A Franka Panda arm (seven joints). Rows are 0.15 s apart.
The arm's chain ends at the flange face. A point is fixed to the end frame.
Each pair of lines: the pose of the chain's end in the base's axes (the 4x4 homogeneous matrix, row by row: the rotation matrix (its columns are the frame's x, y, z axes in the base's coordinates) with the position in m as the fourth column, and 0 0 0 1 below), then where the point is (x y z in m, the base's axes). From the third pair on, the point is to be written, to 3 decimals.
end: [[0.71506 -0.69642 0.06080 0.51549], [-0.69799 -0.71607 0.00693 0.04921], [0.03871 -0.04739 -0.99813 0.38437], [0 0 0 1]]
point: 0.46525 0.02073 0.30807
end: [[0.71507 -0.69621 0.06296 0.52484], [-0.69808 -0.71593 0.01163 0.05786], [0.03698 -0.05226 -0.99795 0.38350], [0 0 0 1]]
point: 0.47477 0.02973 0.30696
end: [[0.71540 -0.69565 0.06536 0.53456], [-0.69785 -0.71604 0.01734 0.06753], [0.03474 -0.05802 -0.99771 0.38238], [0 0 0 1]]
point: 0.485 0.040 0.306
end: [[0.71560 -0.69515 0.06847 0.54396], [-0.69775 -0.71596 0.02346 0.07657], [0.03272 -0.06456 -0.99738 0.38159], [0 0 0 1]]
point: 0.494 0.049 0.304
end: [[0.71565 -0.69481 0.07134 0.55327], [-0.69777 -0.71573 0.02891 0.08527], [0.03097 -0.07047 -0.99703 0.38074], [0 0 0 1]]
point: 0.504 0.058 0.303
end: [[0.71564 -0.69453 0.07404 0.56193], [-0.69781 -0.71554 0.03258 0.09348], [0.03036 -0.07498 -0.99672 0.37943], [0 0 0 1]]
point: 0.513 0.067 0.302
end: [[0.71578 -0.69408 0.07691 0.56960], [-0.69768 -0.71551 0.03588 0.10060], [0.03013 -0.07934 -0.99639 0.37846], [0 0 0 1]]
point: 0.521 0.074 0.301
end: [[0.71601 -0.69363 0.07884 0.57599], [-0.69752 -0.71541 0.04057 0.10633], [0.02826 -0.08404 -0.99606 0.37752], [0 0 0 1]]
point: 0.527 0.080 0.299
